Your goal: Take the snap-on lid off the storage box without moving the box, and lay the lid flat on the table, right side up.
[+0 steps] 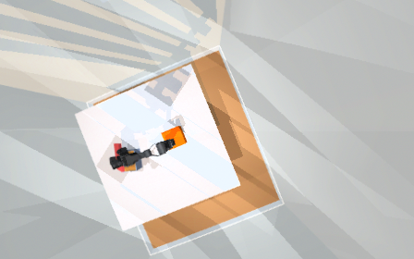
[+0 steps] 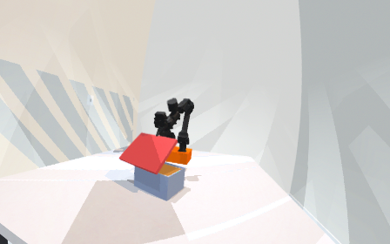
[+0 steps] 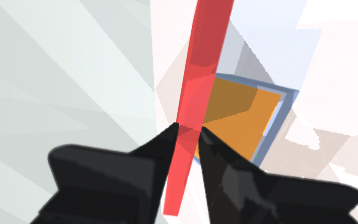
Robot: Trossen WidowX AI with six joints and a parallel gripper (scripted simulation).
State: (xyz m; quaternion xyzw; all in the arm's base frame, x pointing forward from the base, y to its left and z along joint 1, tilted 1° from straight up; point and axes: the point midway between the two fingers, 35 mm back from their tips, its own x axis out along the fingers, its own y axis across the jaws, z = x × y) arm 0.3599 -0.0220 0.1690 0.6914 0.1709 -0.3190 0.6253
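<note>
Right now my gripper tip is 60 mm short of the red lid, 10 mm to the left of it and 50 mm above it. From my gripper tip the other things lie so: storage box (50 mm ahead, 50 mm to the left, 180 mm below).
</note>
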